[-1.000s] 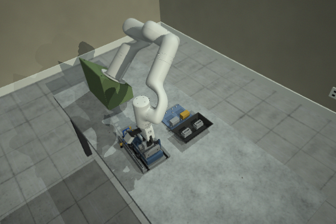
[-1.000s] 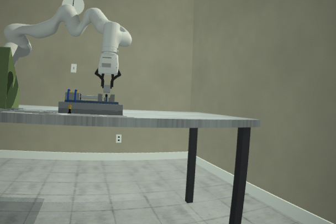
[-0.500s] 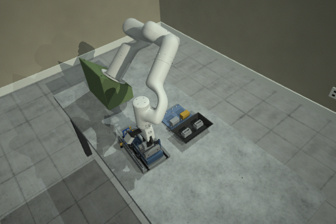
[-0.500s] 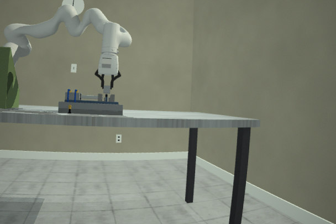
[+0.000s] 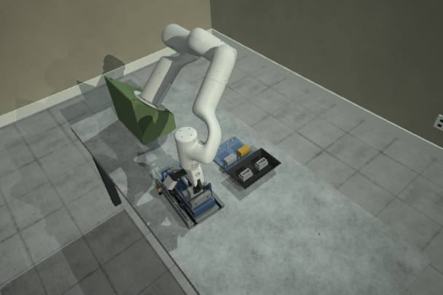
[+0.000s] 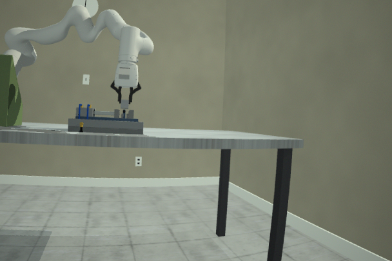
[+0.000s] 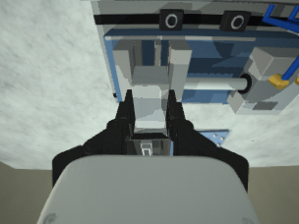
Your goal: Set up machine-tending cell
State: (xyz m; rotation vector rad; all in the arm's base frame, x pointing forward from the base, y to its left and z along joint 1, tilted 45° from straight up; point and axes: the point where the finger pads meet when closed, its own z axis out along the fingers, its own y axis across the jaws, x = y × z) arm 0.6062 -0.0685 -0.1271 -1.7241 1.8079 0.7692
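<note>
Right now the aluminium blank is 20 mm below my hand. Round my hand: moving jaw: 60 mm below, 30 mm behind, 10 mm to the left; then cylinder rod: 90 mm behind, 60 mm below, 10 mm to the left; then fixed jaw: 60 mm below, 30 mm ahead.
</note>
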